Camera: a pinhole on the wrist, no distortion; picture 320 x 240 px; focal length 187.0 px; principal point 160.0 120.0 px. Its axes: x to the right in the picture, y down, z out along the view. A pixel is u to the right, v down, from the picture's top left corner.
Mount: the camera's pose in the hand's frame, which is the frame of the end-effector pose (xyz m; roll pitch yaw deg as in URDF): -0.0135 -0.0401 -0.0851 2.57 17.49 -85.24
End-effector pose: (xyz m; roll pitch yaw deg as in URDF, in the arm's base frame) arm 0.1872 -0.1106 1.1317 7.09 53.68 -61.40
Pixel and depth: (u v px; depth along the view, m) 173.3 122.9 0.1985
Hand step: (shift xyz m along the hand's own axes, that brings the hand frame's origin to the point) -0.0132 -0.1134 0.0999
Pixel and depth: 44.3 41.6 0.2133
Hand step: -0.1173 0.0145 0.1540
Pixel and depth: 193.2 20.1 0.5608
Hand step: -0.3153 -0.3254 0.4065
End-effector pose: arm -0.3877 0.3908 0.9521 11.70 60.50 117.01
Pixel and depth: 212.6 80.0 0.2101
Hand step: -0.0578 -0.1630 0.0954
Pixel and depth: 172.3 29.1 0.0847
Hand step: -0.0558 -0.0739 -0.0078
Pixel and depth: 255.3 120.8 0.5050
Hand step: -0.0010 -0.4375 0.3188
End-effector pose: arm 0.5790 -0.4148 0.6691 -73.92 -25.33 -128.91
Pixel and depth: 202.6 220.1 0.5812
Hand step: 0.2956 -0.3204 0.4422
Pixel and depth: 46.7 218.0 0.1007
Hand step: 0.0323 -0.0089 0.0314
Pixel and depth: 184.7 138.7 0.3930
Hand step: 0.0220 -0.2058 0.2754
